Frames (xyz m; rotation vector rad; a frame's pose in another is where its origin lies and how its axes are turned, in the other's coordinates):
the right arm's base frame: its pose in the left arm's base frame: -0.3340 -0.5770 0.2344 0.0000 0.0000 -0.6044
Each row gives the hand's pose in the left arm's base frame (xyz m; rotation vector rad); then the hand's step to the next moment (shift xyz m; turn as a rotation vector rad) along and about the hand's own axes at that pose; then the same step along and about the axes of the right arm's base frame.
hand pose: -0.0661 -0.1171 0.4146 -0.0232 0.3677 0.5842
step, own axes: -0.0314 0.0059 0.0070 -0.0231 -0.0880 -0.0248
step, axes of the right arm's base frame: -0.0144 -0.0233 0.0179 0.0684 -0.0609 -0.0224
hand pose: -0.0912 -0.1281 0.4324 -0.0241 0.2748 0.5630
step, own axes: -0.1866 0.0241 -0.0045 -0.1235 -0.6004 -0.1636
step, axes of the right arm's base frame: -0.0916 -0.1578 0.0461 0.4804 -0.3838 -0.1564
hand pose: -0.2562 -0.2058 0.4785 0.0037 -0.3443 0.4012
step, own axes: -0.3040 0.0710 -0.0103 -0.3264 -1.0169 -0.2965
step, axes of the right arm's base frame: -0.2072 -0.2039 -0.1143 0.7602 -0.7397 -0.3218
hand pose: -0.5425 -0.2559 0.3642 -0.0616 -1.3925 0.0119
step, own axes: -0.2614 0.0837 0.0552 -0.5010 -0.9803 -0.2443
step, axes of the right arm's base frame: -0.1229 0.0049 -0.2515 0.6759 -0.7607 -0.4860
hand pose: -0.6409 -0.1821 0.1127 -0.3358 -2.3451 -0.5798
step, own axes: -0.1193 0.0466 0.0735 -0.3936 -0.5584 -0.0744
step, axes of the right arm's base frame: 0.0143 0.0913 -0.1151 0.4067 -0.3901 -0.3933
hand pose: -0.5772 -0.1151 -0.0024 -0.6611 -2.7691 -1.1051
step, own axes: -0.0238 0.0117 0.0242 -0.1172 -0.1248 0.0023
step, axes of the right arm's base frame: 0.0146 0.0287 -0.0160 0.1126 -0.0695 -0.1087
